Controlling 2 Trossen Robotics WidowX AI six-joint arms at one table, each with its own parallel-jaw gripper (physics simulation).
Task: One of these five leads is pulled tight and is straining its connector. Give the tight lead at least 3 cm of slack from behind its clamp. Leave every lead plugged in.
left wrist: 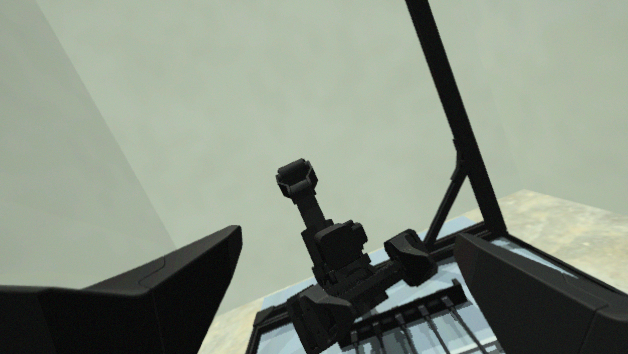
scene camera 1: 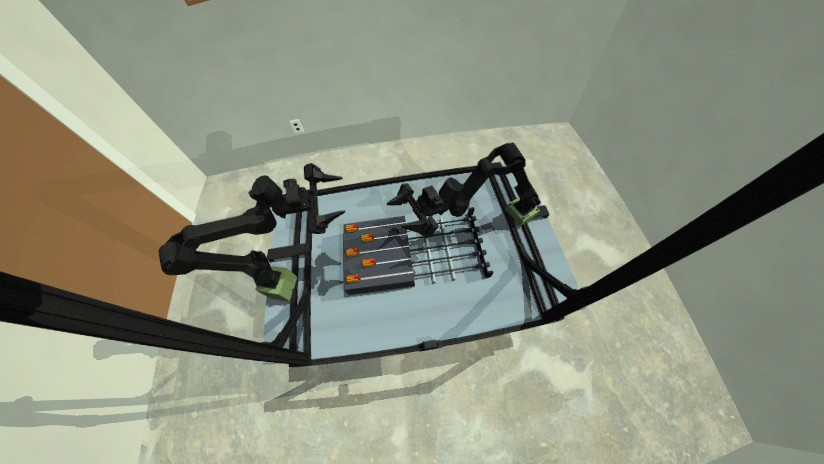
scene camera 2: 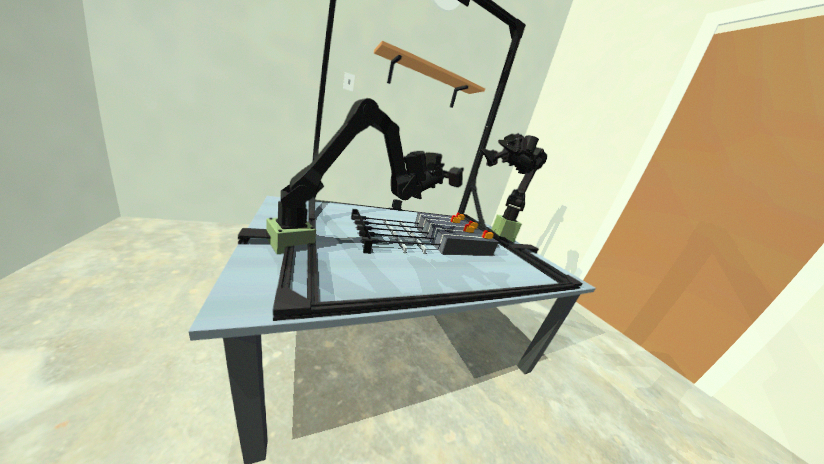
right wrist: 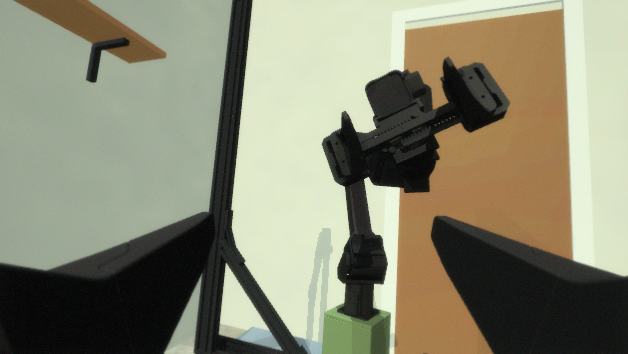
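Pixels of known places: left gripper, fingertip midpoint: (left wrist: 346, 239) (scene camera 1: 343, 194) (scene camera 2: 489, 145) (right wrist: 394, 90); right gripper, fingertip midpoint: (left wrist: 393, 283) (scene camera 1: 394, 214) (scene camera 2: 453, 166) (right wrist: 325, 224); left arm's base, link origin: (scene camera 1: 271, 279) (scene camera 2: 509, 219) (right wrist: 358, 312); right arm's base, link origin: (scene camera 1: 523, 207) (scene camera 2: 291, 223).
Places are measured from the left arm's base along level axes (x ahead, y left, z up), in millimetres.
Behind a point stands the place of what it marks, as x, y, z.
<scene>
A dark grey block (scene camera 1: 380, 286) {395, 47, -58} (scene camera 2: 468, 247) {337, 317, -76} carries five orange-and-red pieces, one (scene camera 1: 352, 278) {298, 52, -20} (scene camera 2: 488, 235) {246, 268, -29} at the nearest row. Thin leads run from them across the block toward a black bar (scene camera 1: 488, 272) {779, 146, -65} (scene camera 2: 367, 246) {712, 429, -85} (left wrist: 412, 309) {746, 251, -82}. Which lead is tight cannot be told. My right gripper (scene camera 1: 397, 213) {448, 195, 194} (scene camera 2: 427, 190) (left wrist: 393, 283) {448, 195, 194} (right wrist: 325, 224) {448, 195, 194} is open and empty, raised above the block's far right part, and hides parts of the far leads in scene camera 1. My left gripper (scene camera 1: 341, 195) {325, 176, 303} (scene camera 2: 497, 148) {325, 176, 303} (right wrist: 394, 90) {325, 176, 303} is open and empty, high beyond the block's far left corner.
Two white rails (scene camera 1: 433, 277) {579, 114, -88} (scene camera 1: 452, 276) {653, 126, -89} lie under the leads between block and bar. A black frame (scene camera 1: 426, 345) {580, -134, -55} (scene camera 2: 438, 300) {530, 636, -93} borders the work area on the blue table (scene camera 2: 230, 311) {928, 722, -109}, with tall posts. The two grippers face each other.
</scene>
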